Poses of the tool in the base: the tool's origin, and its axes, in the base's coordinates. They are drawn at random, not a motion.
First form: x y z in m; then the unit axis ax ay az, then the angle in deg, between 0 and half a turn.
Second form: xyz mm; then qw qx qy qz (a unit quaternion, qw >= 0). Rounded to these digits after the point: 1 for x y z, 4 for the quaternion.
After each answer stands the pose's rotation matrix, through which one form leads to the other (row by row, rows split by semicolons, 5 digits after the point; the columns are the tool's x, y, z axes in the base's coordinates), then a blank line. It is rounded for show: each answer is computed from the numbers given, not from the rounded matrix.
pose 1, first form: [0.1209 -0.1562 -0.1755 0.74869 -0.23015 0.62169 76.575]
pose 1, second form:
[120.9 -156.2 -175.5 0.7849 0.4639 -0.1426 0.3852]
0.66257 -0.73701 0.13353; 0.47240 0.27284 -0.83809; 0.58125 0.61837 0.52894

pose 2, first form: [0.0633 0.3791 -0.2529 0.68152 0.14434 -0.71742 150.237]
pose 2, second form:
[63.3 379.1 -252.9 0.2568 0.6587 0.1395 -0.6934]
-0.00041 0.53990 -0.84173; -0.17237 -0.82917 -0.53176; -0.98503 0.14487 0.09341

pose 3, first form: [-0.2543 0.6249 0.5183 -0.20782 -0.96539 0.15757 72.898]
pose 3, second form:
[-254.3 624.9 518.3 0.8044 -0.1235 -0.5735 0.0936]
0.32456 -0.00897 -0.94582; 0.29223 0.95198 0.09125; 0.89959 -0.30601 0.31160

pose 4, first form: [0.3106 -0.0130 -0.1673 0.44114 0.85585 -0.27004 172.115]
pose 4, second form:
[310.6 -13.0 -167.3 0.0688 0.4401 0.8538 -0.2694]
-0.60318 0.78857 -0.11971; 0.71448 0.46748 -0.52056; -0.35453 -0.39952 -0.84539

